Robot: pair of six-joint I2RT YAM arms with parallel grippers.
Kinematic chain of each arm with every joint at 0, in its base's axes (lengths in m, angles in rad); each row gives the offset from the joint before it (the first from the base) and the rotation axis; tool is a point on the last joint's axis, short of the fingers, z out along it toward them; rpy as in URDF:
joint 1: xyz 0 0 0.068 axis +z
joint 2: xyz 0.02 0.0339 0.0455 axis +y
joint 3: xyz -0.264 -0.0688 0 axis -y
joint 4: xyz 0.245 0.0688 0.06 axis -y
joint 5: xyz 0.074 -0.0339 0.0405 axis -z
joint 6: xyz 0.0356 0 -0.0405 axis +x
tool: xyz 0 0 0 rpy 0 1.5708 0
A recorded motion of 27 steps. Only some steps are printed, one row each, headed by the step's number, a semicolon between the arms.
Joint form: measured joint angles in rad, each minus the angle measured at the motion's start. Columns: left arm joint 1, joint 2, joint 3, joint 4, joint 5, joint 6; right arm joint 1, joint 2, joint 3, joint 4, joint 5, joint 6.
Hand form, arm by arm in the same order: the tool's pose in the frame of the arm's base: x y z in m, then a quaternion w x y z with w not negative. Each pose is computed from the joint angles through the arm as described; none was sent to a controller.
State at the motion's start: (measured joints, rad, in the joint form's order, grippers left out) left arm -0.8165 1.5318 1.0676 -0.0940 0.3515 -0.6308; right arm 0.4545 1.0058 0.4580 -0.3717 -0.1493 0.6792
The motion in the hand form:
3: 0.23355 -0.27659 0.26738 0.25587 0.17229 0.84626 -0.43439; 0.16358 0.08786 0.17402 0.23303 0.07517 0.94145 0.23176
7: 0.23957 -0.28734 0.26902 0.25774 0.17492 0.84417 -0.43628; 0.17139 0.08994 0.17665 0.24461 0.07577 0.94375 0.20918
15: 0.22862 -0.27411 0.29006 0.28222 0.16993 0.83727 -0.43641; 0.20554 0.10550 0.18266 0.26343 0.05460 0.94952 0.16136
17: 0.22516 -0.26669 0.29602 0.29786 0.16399 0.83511 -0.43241; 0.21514 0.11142 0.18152 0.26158 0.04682 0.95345 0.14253
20: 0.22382 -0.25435 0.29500 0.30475 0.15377 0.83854 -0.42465; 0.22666 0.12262 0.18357 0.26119 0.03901 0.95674 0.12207
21: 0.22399 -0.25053 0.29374 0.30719 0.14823 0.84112 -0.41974; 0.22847 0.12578 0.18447 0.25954 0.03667 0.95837 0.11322
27: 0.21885 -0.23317 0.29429 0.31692 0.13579 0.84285 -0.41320; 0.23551 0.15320 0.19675 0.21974 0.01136 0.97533 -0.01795
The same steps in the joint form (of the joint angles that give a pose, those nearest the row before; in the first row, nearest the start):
3: -0.0194 0.0534 0.0622 -0.0012 -0.0027 0.0000; 0.0103 -0.0011 0.0015 0.0019 0.0023 -0.0050
7: -0.0271 0.0965 0.1110 0.0004 -0.0061 -0.0004; 0.0107 0.0393 0.0324 0.0046 0.0507 -0.0206
15: -0.0286 0.0107 0.0946 -0.0298 -0.0404 0.0015; 0.0179 0.2224 0.1617 0.0374 0.1377 -0.0881
17: -0.0244 -0.0259 0.0774 -0.0317 -0.0660 0.0050; 0.0259 0.2827 0.2026 0.0336 0.1667 -0.1061
20: -0.0042 -0.0645 0.0401 -0.0370 -0.0770 0.0076; 0.0496 0.3529 0.2678 0.0160 0.2087 -0.1114
21: 0.0030 -0.0740 0.0286 -0.0401 -0.0858 0.0072; 0.0591 0.3681 0.2865 0.0000 0.2255 -0.1114
27: 0.0275 -0.1385 -0.0248 -0.0481 -0.0969 0.0084; 0.1576 0.5051 0.4959 -0.2941 0.4318 -0.0938

